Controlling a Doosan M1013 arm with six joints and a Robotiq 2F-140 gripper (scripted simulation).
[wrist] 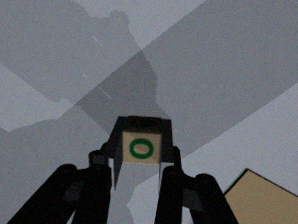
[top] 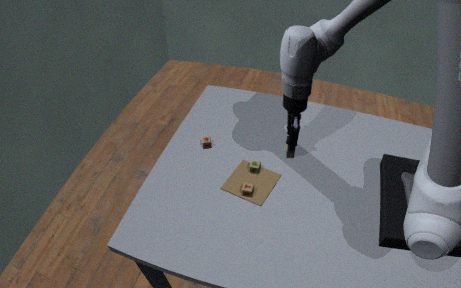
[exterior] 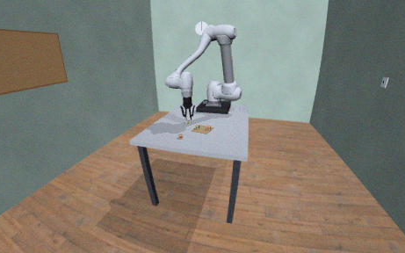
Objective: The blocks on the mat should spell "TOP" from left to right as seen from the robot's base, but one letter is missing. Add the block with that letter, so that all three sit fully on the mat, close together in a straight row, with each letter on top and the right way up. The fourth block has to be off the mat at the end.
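Now: hand 110 mm short of the tan mat, 150 mm to the right of it and 30 mm above it.
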